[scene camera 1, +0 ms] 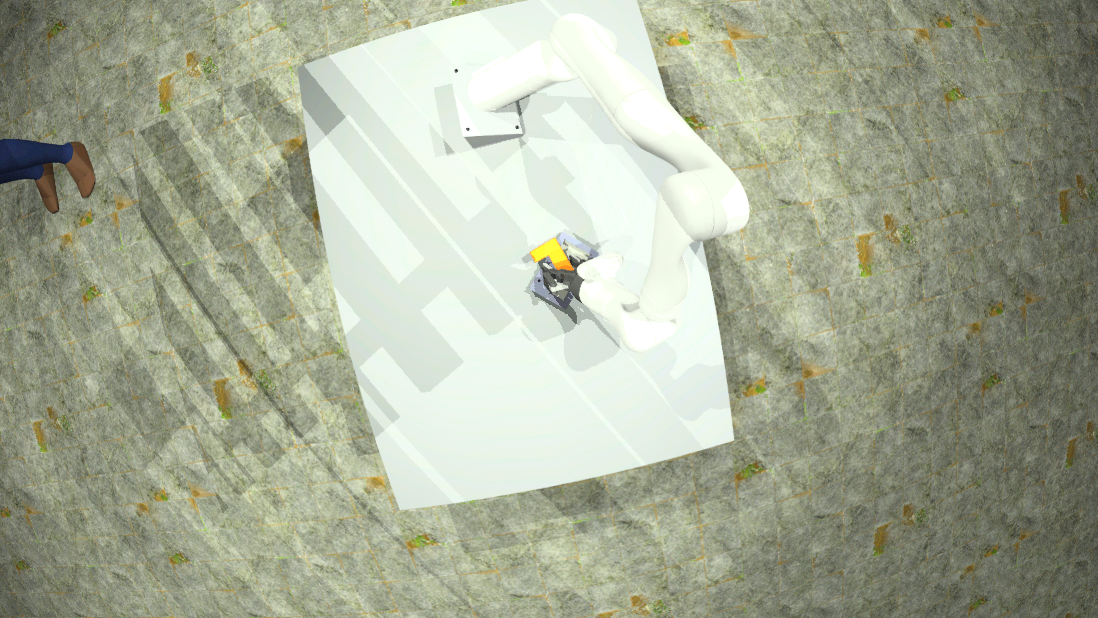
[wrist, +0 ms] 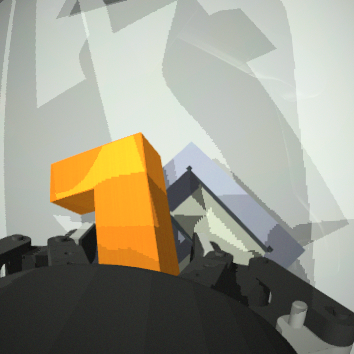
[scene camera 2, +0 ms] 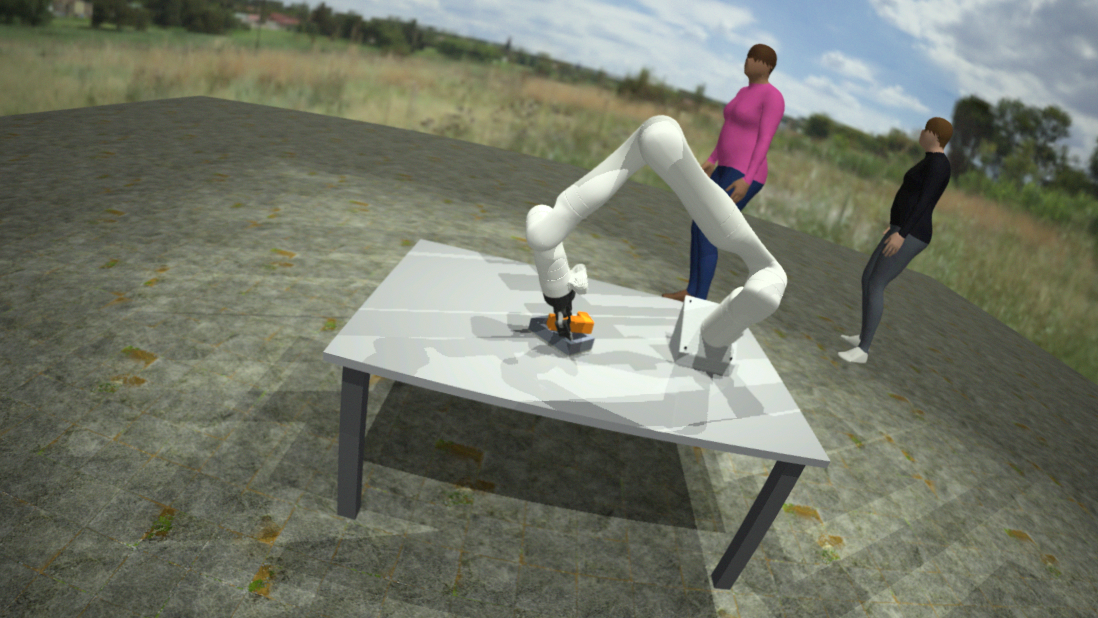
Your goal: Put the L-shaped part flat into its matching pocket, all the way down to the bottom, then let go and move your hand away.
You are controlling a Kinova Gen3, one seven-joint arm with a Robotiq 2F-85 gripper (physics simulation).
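Places are measured from the arm's base along level axes (x ahead, y right, z down), in millimetres.
Where they show: gripper, fingertip midpoint: (scene camera 1: 557,262) (wrist: 143,243) (scene camera 2: 569,331); arm's base, origin of the base link: (scene camera 1: 485,93) (scene camera 2: 715,331).
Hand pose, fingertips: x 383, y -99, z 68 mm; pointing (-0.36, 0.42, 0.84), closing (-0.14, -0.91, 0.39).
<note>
Things, the pixels of their top centre, and the offset from my fingertips. Level surfaces: height alone.
- orange L-shaped part, middle of its top: (wrist: 97,246) (scene camera 1: 555,268) (scene camera 2: 570,315) dx +8, dy +5, dz -40 mm
- grey-blue pocket block, middle of its top: (wrist: 147,275) (scene camera 1: 564,270) (scene camera 2: 562,327) dx +17, dy -12, dz -10 mm
- pale table, its level: dz +26 mm
The orange L-shaped part (scene camera 1: 550,251) (scene camera 2: 581,323) (wrist: 120,200) sits high on the grey-blue pocket block (scene camera 1: 547,294) (scene camera 2: 580,347) (wrist: 225,187), with one arm of the L jutting out beyond it. It is not flat in the pocket; part of the open pocket shows in the wrist view. My gripper (scene camera 1: 559,265) (scene camera 2: 566,328) (wrist: 143,243) is low over the block, its fingers partly open on either side of the part. The left finger is close to the part; a gap shows before the right finger. The part's lower end and any contact there are hidden.
The pocket block rests on the pale table (scene camera 1: 430,452) (scene camera 2: 430,291). The arm's base plate (scene camera 1: 491,126) (scene camera 2: 691,330) is on the same table. Two people, one in pink (scene camera 2: 749,138) and one in black (scene camera 2: 918,191), stand on the floor beyond the table.
</note>
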